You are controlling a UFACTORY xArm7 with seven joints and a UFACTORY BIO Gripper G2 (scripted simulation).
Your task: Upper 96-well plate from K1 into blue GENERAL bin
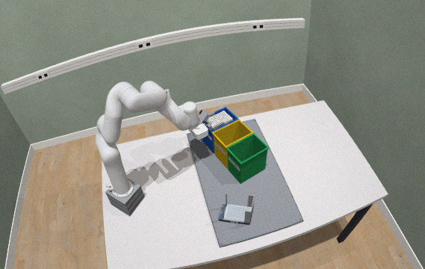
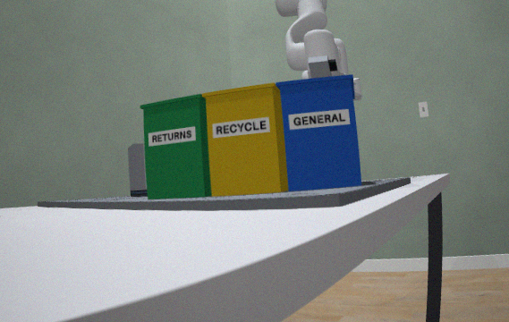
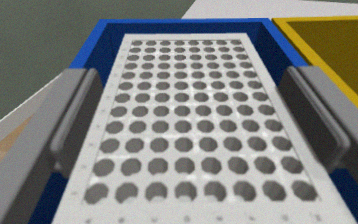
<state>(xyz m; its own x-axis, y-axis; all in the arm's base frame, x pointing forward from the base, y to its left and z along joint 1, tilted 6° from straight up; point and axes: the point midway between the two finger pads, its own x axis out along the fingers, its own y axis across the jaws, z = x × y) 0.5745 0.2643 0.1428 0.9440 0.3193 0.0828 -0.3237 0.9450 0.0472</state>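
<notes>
Right now my hand is 2 cm short of the blue general bin, 1 cm to the right of it and 9 cm above it. Also, from my hand: green returns bin (11 cm ahead, 24 cm to the right, 9 cm below); grey mat (6 cm ahead, 27 cm to the right, 19 cm below); yellow recycle bin (6 cm ahead, 12 cm to the right, 9 cm below).
</notes>
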